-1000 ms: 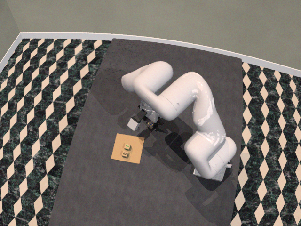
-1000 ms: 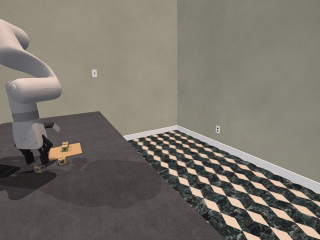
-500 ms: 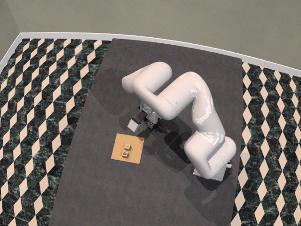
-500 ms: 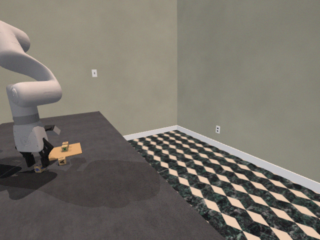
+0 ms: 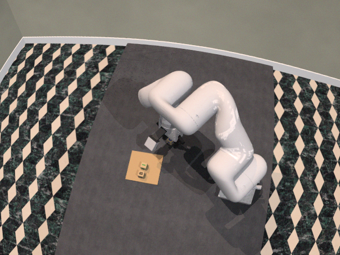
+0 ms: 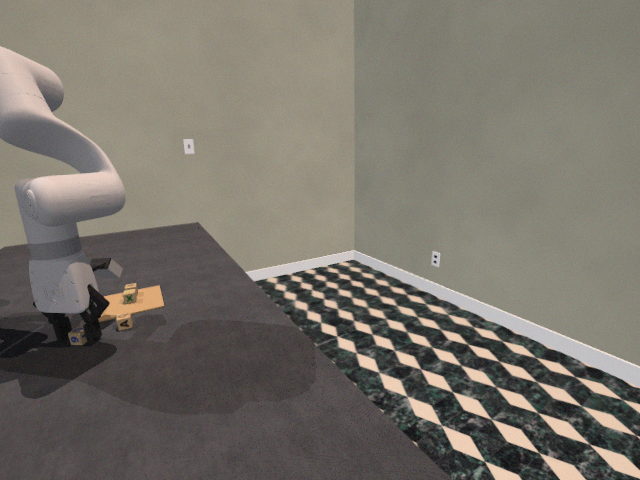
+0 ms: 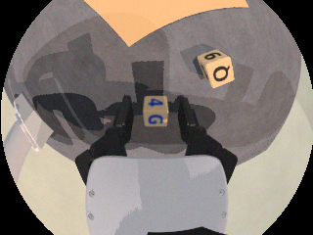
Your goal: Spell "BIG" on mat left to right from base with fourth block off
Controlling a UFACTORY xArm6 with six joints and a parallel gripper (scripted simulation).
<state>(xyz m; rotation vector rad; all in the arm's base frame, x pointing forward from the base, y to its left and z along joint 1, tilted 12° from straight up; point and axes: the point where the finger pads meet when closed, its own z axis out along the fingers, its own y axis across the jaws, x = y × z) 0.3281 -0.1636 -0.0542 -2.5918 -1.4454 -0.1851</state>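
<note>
My hand is 1 cm above the G block. From my hand the other things lie so: B block: 18 cm to the left, 9 cm ahead, 1 cm below; tan mat: 14 cm to the left, 9 cm ahead, 2 cm below.
</note>
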